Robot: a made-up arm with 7 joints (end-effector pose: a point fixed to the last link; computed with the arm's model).
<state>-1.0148 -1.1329 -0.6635 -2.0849 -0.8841 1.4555 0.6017</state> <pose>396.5 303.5 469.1 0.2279 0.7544 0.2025 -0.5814</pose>
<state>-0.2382 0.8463 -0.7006 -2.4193 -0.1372 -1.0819 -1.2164</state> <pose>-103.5 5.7 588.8 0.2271 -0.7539 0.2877 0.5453</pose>
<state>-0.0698 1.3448 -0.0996 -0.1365 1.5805 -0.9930 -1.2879</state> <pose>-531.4 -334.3 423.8 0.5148 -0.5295 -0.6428 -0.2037</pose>
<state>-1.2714 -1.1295 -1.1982 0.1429 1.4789 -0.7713 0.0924</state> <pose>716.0 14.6 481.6 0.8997 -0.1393 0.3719 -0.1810</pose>
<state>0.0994 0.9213 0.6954 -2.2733 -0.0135 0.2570 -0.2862</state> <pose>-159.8 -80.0 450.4 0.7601 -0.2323 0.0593 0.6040</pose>
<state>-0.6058 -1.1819 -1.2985 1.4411 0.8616 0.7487 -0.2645</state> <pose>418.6 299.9 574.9 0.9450 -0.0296 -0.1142 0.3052</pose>
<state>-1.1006 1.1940 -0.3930 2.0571 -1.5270 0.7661 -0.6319</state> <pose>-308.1 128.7 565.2 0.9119 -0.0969 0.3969 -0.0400</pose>
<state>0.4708 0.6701 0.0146 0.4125 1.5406 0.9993 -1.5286</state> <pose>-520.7 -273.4 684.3 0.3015 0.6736 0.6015 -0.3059</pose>
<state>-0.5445 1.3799 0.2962 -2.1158 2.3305 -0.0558 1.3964</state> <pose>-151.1 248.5 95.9 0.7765 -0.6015 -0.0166 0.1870</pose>
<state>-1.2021 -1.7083 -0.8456 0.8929 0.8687 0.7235 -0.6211</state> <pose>671.1 8.0 276.0 0.9100 0.0231 0.3002 0.2851</pose>
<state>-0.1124 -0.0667 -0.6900 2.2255 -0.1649 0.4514 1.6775</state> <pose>-186.4 55.5 644.4 0.4210 -0.6991 0.2448 -0.5235</pose>
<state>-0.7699 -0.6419 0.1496 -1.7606 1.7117 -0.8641 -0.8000</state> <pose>160.7 538.5 262.0 0.2356 0.5267 -0.4880 -0.6549</pose>
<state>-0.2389 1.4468 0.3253 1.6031 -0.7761 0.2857 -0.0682</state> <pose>-351.5 -179.5 398.2 0.8296 -0.0974 0.4725 -0.2811</pose>
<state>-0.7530 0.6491 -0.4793 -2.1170 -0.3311 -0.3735 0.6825</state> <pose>-82.2 156.7 495.4 0.9473 0.1320 0.2916 -0.0110</pose>
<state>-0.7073 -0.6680 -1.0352 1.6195 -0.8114 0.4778 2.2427</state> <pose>253.0 211.5 565.2 0.3303 -0.8539 0.1324 -0.3797</pose>
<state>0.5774 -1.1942 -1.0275 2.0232 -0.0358 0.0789 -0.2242</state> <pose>-135.2 259.0 516.9 0.5629 0.3674 -0.5886 0.4491</pose>
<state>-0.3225 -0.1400 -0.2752 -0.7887 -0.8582 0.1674 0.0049</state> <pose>-77.2 269.4 478.3 0.7322 0.5363 0.1202 0.4023</pose>
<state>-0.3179 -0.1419 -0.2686 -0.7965 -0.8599 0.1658 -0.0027</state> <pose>-78.5 267.2 477.4 0.7350 0.5296 0.1217 0.4055</pose>
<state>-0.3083 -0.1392 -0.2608 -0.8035 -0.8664 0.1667 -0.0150</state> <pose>-82.3 263.4 476.2 0.7349 0.5238 0.1212 0.4134</pose>
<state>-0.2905 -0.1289 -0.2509 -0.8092 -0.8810 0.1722 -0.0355</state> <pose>-90.0 257.0 474.1 0.7295 0.5194 0.1171 0.4293</pose>
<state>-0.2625 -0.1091 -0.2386 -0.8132 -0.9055 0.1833 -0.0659</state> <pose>-102.2 247.2 471.1 0.7171 0.5172 0.1083 0.4546</pose>
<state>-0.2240 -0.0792 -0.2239 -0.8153 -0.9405 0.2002 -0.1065</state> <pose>-118.4 233.6 466.8 0.6964 0.5173 0.0942 0.4885</pose>
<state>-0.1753 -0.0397 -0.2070 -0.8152 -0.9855 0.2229 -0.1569</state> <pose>-137.6 216.1 461.1 0.6662 0.5200 0.0743 0.5293</pose>
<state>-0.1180 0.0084 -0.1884 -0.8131 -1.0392 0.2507 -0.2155</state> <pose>-158.3 195.1 454.2 0.6262 0.5256 0.0490 0.5737</pose>
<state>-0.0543 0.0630 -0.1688 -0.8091 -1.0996 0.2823 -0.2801</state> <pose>-178.9 171.4 446.1 0.5772 0.5341 0.0189 0.6174</pose>
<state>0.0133 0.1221 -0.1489 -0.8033 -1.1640 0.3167 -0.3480</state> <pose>-198.2 146.3 437.6 0.5205 0.5455 -0.0145 0.6567</pose>
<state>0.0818 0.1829 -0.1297 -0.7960 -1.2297 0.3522 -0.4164</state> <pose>-215.3 121.0 429.2 0.4593 0.5595 -0.0495 0.6882</pose>
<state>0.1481 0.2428 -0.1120 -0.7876 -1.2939 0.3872 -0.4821</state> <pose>-229.8 96.8 421.5 0.3971 0.5756 -0.0839 0.7099</pose>
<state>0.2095 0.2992 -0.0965 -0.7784 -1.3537 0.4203 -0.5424</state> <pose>-241.8 74.6 415.1 0.3376 0.5929 -0.1155 0.7219</pose>
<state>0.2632 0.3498 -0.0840 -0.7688 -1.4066 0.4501 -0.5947</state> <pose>-251.4 55.3 410.2 0.2843 0.6104 -0.1428 0.7254</pose>
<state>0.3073 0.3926 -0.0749 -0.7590 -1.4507 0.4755 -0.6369</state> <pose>-259.0 39.4 406.9 0.2395 0.6270 -0.1646 0.7228</pose>
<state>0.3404 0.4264 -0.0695 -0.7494 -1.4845 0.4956 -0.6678</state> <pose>-264.8 27.5 405.0 0.2045 0.6414 -0.1804 0.7171</pose>
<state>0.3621 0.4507 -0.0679 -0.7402 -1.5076 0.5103 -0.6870</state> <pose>-269.2 19.5 404.3 0.1795 0.6533 -0.1904 0.7104</pose>
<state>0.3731 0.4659 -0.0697 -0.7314 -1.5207 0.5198 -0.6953</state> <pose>-272.4 15.4 404.6 0.1636 0.6624 -0.1953 0.7045</pose>
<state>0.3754 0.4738 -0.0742 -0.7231 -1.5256 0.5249 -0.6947</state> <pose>-274.7 14.5 405.5 0.1549 0.6691 -0.1964 0.6998</pose>
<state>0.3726 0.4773 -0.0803 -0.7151 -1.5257 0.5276 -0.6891</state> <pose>-276.4 15.5 406.8 0.1505 0.6744 -0.1953 0.6960</pose>
